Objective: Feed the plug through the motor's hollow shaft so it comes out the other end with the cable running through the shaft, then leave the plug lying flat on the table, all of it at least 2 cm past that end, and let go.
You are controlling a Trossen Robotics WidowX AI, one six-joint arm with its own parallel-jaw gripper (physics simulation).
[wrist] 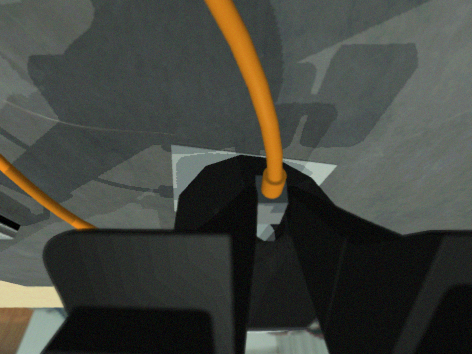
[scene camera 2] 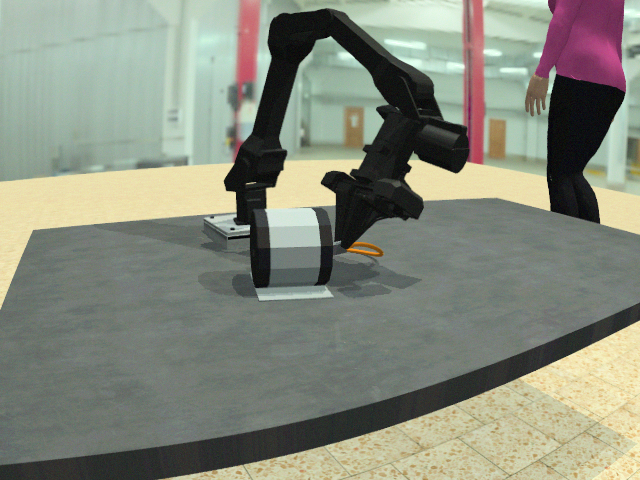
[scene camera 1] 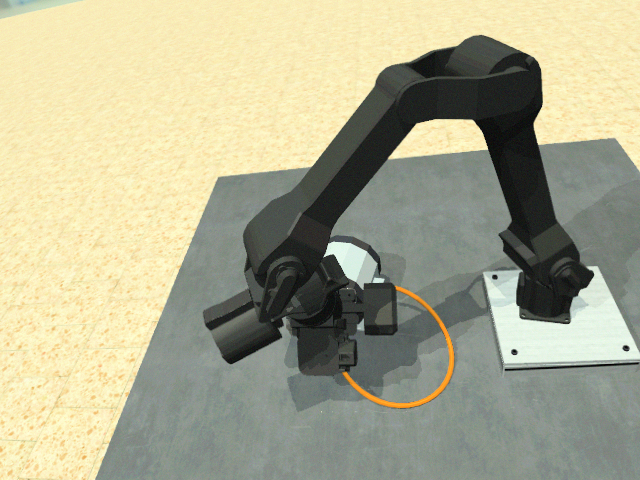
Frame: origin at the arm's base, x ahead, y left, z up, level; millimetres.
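Where they show: gripper, fingertip midpoint: point(wrist: 270, 195) point(scene camera 2: 340, 246); arm's base at its link origin: point(scene camera 1: 543, 304).
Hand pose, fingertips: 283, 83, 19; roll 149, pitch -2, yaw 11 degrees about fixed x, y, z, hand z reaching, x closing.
Each offset is from my fingertips to the top centre of the thing, as dx, dy, dz. "spot": to the spot under its first point. Level surfaces: height alone.
The motor @[+1, -72, +53] point(scene camera 1: 351, 256) point(scene camera 2: 293, 242) point(wrist: 215, 187), a pale drum with black end rings, lies on its side on a pale foot plate @[+3, -72, -47] point(scene camera 2: 294, 293) point(wrist: 184, 156). My gripper point(scene camera 2: 346, 246) point(wrist: 270, 195) is shut on the grey plug @[+2, -9, +7] point(wrist: 270, 214) at the motor's cable-side end. In scene camera 2 a pale sliver of the plug point(scene camera 2: 338, 245) shows between the fingertips and the motor's black ring. The plug's tip points toward the motor's end; how far it reaches into the shaft is hidden. The orange cable point(scene camera 1: 451, 356) point(scene camera 2: 381, 252) point(wrist: 256, 90) leaves the plug's rear. The arm hides the fingertips in scene camera 1.
The cable loops between the gripper and the arm's base plate point(scene camera 1: 509, 330) point(scene camera 2: 217, 225) and runs back to a small pale block @[spot: -55, -73, +11] point(scene camera 1: 378, 280) beside the motor. The dark table @[dz -49] point(scene camera 1: 232, 434) point(scene camera 2: 206, 372) carries everything. A person point(scene camera 2: 586, 103) stands beyond it.
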